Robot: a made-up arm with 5 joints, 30 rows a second.
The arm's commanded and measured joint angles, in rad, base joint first. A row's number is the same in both.
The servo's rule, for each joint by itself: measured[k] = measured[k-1] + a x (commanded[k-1-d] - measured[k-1]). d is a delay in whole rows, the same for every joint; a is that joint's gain. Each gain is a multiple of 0.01, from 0.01 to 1. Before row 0 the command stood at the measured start. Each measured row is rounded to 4 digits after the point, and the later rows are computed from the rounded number. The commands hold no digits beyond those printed.
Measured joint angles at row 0:
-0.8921, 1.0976, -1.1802, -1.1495, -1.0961
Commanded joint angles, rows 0 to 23:
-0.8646, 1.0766, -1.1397, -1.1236, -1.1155
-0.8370, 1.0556, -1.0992, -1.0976, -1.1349
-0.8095, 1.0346, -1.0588, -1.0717, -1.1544
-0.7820, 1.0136, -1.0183, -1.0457, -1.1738
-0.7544, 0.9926, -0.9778, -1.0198, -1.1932
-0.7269, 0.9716, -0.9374, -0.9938, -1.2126
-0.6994, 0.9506, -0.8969, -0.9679, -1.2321
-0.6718, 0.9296, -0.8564, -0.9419, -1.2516
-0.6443, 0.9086, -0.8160, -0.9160, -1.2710
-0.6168, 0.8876, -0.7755, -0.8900, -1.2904
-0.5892, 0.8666, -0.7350, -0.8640, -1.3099
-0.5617, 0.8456, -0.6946, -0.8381, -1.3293
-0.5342, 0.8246, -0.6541, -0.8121, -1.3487
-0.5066, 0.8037, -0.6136, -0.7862, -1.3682
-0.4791, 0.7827, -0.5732, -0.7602, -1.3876
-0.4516, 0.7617, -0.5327, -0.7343, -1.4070
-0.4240, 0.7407, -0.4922, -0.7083, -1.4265
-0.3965, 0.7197, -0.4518, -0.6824, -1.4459
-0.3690, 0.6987, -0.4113, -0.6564, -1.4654
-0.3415, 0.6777, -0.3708, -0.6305, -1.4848
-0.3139, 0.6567, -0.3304, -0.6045, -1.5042
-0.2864, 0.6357, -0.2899, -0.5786, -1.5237
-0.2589, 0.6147, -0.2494, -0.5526, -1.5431
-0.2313, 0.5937, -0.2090, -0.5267, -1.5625
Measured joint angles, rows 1 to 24:
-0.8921, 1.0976, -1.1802, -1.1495, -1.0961
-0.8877, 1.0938, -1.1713, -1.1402, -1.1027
-0.8796, 1.0869, -1.1554, -1.1249, -1.1136
-0.8684, 1.0775, -1.1341, -1.1057, -1.1275
-0.8546, 1.0660, -1.1086, -1.0841, -1.1432
-0.8386, 1.0528, -1.0798, -1.0610, -1.1602
-0.8207, 1.0382, -1.0485, -1.0368, -1.1780
-0.8013, 1.0224, -1.0151, -1.0120, -1.1964
-0.7806, 1.0057, -0.9802, -0.9868, -1.2152
-0.7588, 0.9882, -0.9441, -0.9613, -1.2342
-0.7361, 0.9701, -0.9070, -0.9356, -1.2533
-0.7126, 0.9515, -0.8692, -0.9098, -1.2725
-0.6885, 0.9324, -0.8308, -0.8840, -1.2918
-0.6638, 0.9130, -0.7919, -0.8581, -1.3111
-0.6386, 0.8933, -0.7527, -0.8322, -1.3305
-0.6131, 0.8734, -0.7132, -0.8063, -1.3499
-0.5873, 0.8533, -0.6735, -0.7804, -1.3693
-0.5612, 0.8330, -0.6336, -0.7544, -1.3887
-0.5348, 0.8126, -0.5936, -0.7285, -1.4081
-0.5083, 0.7921, -0.5535, -0.7025, -1.4276
-0.4816, 0.7715, -0.5133, -0.6766, -1.4470
-0.4548, 0.7508, -0.4731, -0.6506, -1.4664
-0.4279, 0.7301, -0.4328, -0.6247, -1.4859
-0.4009, 0.7093, -0.3925, -0.5987, -1.5053
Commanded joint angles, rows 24 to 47:
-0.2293, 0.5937, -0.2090, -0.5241, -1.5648
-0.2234, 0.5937, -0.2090, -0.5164, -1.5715
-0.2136, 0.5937, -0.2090, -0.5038, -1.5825
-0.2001, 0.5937, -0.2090, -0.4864, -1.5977
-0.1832, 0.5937, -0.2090, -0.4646, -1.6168
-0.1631, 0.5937, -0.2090, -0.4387, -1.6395
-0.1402, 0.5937, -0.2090, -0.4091, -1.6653
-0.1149, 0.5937, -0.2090, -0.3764, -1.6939
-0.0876, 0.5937, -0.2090, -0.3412, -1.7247
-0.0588, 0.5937, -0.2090, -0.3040, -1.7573
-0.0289, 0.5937, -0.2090, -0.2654, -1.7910
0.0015, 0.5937, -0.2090, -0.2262, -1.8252
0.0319, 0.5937, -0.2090, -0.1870, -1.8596
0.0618, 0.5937, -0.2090, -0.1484, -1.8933
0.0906, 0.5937, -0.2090, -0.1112, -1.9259
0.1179, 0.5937, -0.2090, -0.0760, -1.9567
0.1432, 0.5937, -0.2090, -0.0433, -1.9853
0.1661, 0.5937, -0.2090, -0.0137, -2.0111
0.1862, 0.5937, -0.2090, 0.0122, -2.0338
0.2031, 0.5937, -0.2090, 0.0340, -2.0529
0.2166, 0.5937, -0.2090, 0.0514, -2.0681
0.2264, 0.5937, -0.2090, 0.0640, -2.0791
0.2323, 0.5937, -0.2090, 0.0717, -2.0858
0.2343, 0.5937, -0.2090, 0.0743, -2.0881
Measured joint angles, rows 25 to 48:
-0.3738, 0.6885, -0.3521, -0.5728, -1.5247
-0.3507, 0.6714, -0.3206, -0.5553, -1.5383
-0.3303, 0.6574, -0.2960, -0.5413, -1.5496
-0.3116, 0.6459, -0.2769, -0.5278, -1.5608
-0.2938, 0.6365, -0.2620, -0.5129, -1.5733
-0.2761, 0.6288, -0.2503, -0.4955, -1.5881
-0.2580, 0.6225, -0.2412, -0.4751, -1.6056
-0.2392, 0.6173, -0.2341, -0.4513, -1.6259
-0.2193, 0.6131, -0.2286, -0.4243, -1.6490
-0.1982, 0.6096, -0.2243, -0.3944, -1.6747
-0.1759, 0.6067, -0.2209, -0.3619, -1.7028
-0.1524, 0.6044, -0.2183, -0.3272, -1.7328
-0.1278, 0.6025, -0.2163, -0.2908, -1.7642
-0.1022, 0.6009, -0.2147, -0.2534, -1.7966
-0.0760, 0.5996, -0.2134, -0.2156, -1.8295
-0.0493, 0.5985, -0.2124, -0.1780, -1.8623
-0.0225, 0.5976, -0.2117, -0.1413, -1.8944
0.0040, 0.5969, -0.2111, -0.1060, -1.9253
0.0299, 0.5963, -0.2106, -0.0728, -1.9545
0.0549, 0.5958, -0.2102, -0.0422, -1.9815
0.0786, 0.5954, -0.2099, -0.0148, -2.0058
0.1007, 0.5951, -0.2097, 0.0090, -2.0270
0.1208, 0.5948, -0.2095, 0.0288, -2.0447
0.1386, 0.5946, -0.2094, 0.0442, -2.0587

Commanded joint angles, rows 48 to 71:
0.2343, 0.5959, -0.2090, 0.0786, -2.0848
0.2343, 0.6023, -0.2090, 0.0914, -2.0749
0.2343, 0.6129, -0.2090, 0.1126, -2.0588
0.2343, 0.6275, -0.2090, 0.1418, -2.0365
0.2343, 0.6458, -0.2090, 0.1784, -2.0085
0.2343, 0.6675, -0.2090, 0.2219, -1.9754
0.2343, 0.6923, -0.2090, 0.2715, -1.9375
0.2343, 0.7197, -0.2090, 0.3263, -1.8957
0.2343, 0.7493, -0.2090, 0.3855, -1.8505
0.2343, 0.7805, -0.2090, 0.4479, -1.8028
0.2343, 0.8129, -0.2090, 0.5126, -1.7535
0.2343, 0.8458, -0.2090, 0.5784, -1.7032
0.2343, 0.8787, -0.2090, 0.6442, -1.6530
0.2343, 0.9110, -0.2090, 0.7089, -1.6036
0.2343, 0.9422, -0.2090, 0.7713, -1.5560
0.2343, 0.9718, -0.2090, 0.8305, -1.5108
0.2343, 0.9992, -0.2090, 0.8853, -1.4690
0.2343, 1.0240, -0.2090, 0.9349, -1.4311
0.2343, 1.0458, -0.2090, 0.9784, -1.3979
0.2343, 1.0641, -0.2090, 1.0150, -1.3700
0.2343, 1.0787, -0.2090, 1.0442, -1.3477
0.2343, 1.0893, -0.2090, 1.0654, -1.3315
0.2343, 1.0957, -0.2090, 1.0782, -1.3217
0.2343, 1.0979, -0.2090, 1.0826, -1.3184
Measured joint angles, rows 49 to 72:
0.1539, 0.5944, -0.2093, 0.0550, -2.0687
0.1668, 0.5947, -0.2092, 0.0635, -2.0742
0.1776, 0.5961, -0.2092, 0.0735, -2.0744
0.1867, 0.5991, -0.2092, 0.0876, -2.0691
0.1943, 0.6042, -0.2092, 0.1071, -2.0580
0.2007, 0.6117, -0.2092, 0.1328, -2.0412
0.2061, 0.6217, -0.2092, 0.1649, -2.0188
0.2106, 0.6344, -0.2092, 0.2033, -1.9912
0.2144, 0.6498, -0.2092, 0.2476, -1.9587
0.2176, 0.6677, -0.2092, 0.2972, -1.9219
0.2203, 0.6880, -0.2092, 0.3515, -1.8814
0.2225, 0.7105, -0.2092, 0.4095, -1.8379
0.2244, 0.7349, -0.2092, 0.4703, -1.7921
0.2260, 0.7608, -0.2092, 0.5329, -1.7448
0.2273, 0.7878, -0.2092, 0.5963, -1.6968
0.2284, 0.8156, -0.2092, 0.6593, -1.6489
0.2293, 0.8437, -0.2092, 0.7209, -1.6019
0.2301, 0.8717, -0.2092, 0.7801, -1.5567
0.2308, 0.8991, -0.2092, 0.8358, -1.5140
0.2314, 0.9255, -0.2092, 0.8871, -1.4745
0.2319, 0.9504, -0.2092, 0.9331, -1.4390
0.2323, 0.9735, -0.2092, 0.9731, -1.4080
0.2326, 0.9943, -0.2092, 1.0063, -1.3820
0.2329, 1.0126, -0.2092, 1.0322, -1.3615

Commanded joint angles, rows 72 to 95:
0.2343, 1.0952, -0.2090, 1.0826, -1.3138
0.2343, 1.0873, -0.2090, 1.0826, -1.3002
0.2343, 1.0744, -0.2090, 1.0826, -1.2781
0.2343, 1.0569, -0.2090, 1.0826, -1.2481
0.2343, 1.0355, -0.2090, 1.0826, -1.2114
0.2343, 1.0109, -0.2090, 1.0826, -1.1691
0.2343, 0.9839, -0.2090, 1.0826, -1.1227
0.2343, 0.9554, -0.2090, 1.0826, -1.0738
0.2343, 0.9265, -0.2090, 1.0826, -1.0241
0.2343, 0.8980, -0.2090, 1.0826, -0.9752
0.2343, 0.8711, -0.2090, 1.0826, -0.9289
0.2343, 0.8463, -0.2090, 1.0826, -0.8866
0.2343, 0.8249, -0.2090, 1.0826, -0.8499
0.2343, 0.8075, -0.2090, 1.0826, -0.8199
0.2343, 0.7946, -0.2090, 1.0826, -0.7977
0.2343, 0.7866, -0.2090, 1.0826, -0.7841
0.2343, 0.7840, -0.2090, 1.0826, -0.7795
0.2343, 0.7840, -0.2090, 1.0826, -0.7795
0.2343, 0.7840, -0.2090, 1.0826, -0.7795
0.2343, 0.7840, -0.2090, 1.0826, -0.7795
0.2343, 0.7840, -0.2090, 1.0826, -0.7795
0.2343, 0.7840, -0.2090, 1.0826, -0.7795
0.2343, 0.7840, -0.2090, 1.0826, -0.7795
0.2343, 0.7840, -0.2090, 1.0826, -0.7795
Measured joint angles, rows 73 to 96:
0.2331, 1.0280, -0.2092, 1.0503, -1.3468
0.2333, 1.0401, -0.2092, 1.0619, -1.3356
0.2335, 1.0486, -0.2092, 1.0694, -1.3236
0.2336, 1.0532, -0.2092, 1.0742, -1.3081
0.2337, 1.0539, -0.2092, 1.0772, -1.2877
0.2338, 1.0506, -0.2092, 1.0791, -1.2618
0.2339, 1.0435, -0.2092, 1.0804, -1.2303
0.2340, 1.0328, -0.2092, 1.0812, -1.1937
0.2340, 1.0189, -0.2092, 1.0817, -1.1529
0.2340, 1.0023, -0.2092, 1.0820, -1.1091
0.2340, 0.9835, -0.2092, 1.0822, -1.0636
0.2340, 0.9633, -0.2092, 1.0823, -1.0178
0.2340, 0.9422, -0.2092, 1.0824, -0.9732
0.2340, 0.9211, -0.2092, 1.0825, -0.9313
0.2340, 0.9007, -0.2092, 1.0825, -0.8934
0.2340, 0.8816, -0.2092, 1.0825, -0.8609
0.2340, 0.8645, -0.2092, 1.0825, -0.8348
0.2340, 0.8500, -0.2092, 1.0825, -0.8160
0.2340, 0.8381, -0.2092, 1.0825, -0.8036
0.2340, 0.8284, -0.2092, 1.0825, -0.7954
0.2340, 0.8204, -0.2092, 1.0825, -0.7900
0.2340, 0.8138, -0.2092, 1.0825, -0.7864
0.2340, 0.8084, -0.2092, 1.0825, -0.7841
0.2340, 0.8040, -0.2092, 1.0825, -0.7825

